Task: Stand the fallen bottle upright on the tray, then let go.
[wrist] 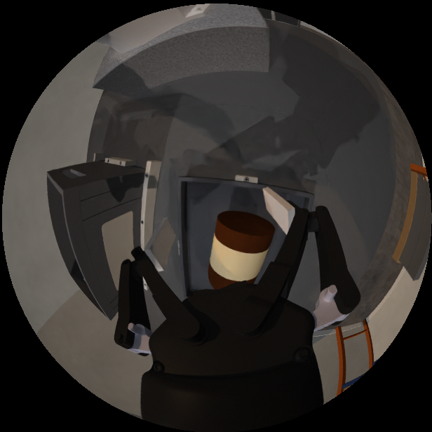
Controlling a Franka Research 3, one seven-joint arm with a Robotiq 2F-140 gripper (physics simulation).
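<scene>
The brown bottle [239, 257] with a cream label band is inside the dark grey tray [183, 230], near the middle of the view. One round brown end shows at its upper side; its lower part is hidden behind the gripper body, and I cannot tell for certain whether it lies or stands. My gripper [216, 212] is wide open with nothing held. Its light finger pads are apart, one left of the tray's left wall and one at the upper right of the bottle. The bottle appears between the two fingers in this view; its depth from them is unclear.
A dark box-shaped case [95, 200] with a light panel stands left of the tray, close to the left finger. A speckled grey block [200, 52] is at the top. An orange-framed rack [341, 355] shows at the lower right. Shadows fall across the dark surface.
</scene>
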